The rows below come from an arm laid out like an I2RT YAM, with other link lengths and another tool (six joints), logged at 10 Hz.
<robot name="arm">
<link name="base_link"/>
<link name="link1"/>
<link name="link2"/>
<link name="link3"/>
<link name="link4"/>
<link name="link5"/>
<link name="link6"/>
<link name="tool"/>
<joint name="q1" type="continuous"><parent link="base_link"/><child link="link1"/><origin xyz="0 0 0.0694"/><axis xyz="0 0 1"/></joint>
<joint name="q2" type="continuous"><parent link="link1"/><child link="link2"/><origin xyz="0.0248 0.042 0.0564" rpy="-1.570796 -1.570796 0"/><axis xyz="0 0 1"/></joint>
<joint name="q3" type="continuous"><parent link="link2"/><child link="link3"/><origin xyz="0 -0.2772 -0.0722" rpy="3.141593 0 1.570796"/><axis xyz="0 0 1"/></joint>
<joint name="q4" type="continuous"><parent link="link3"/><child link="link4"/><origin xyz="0.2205 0.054 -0.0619" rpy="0 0 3.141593"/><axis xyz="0 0 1"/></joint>
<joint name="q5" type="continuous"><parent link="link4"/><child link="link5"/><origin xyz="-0.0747 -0.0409 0.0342" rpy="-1.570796 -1.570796 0"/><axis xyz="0 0 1"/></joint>
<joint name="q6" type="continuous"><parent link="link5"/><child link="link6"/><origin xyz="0 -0.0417 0.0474" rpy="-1.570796 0 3.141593"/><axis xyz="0 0 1"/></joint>
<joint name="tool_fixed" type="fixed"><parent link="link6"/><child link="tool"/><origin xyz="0.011 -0.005 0.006" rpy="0.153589 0 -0.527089"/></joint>
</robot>
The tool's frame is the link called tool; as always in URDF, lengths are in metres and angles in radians. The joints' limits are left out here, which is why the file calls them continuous.
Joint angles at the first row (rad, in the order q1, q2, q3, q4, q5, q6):
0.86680 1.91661 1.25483 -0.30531 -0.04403 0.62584
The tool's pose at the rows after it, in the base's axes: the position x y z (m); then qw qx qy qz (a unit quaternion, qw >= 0):
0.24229 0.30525 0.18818 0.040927 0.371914 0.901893 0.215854
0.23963 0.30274 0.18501 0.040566 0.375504 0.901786 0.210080
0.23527 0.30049 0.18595 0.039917 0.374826 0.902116 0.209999
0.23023 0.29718 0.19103 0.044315 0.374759 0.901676 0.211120
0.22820 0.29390 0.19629 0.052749 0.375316 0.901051 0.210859
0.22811 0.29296 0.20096 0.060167 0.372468 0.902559 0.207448
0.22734 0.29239 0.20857 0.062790 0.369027 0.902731 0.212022
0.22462 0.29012 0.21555 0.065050 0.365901 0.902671 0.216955
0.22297 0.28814 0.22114 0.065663 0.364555 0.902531 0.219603
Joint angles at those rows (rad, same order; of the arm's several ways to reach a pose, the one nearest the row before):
0.87145 1.91612 1.24384 -0.30533 -0.03666 0.62833
0.87331 1.91153 1.22544 -0.30298 -0.03071 0.63486
0.87845 1.89541 1.20687 -0.30094 -0.02954 0.63817
0.88452 1.86710 1.19061 -0.30815 -0.01884 0.64073
0.88519 1.84489 1.18504 -0.32046 -0.00270 0.63685
0.88535 1.83589 1.19694 -0.34360 0.01013 0.62512
0.88596 1.81975 1.20850 -0.36068 0.01031 0.61875
0.88780 1.79618 1.20725 -0.37191 0.01056 0.61441
0.88770 1.77917 1.20987 -0.38595 0.00925 0.61226

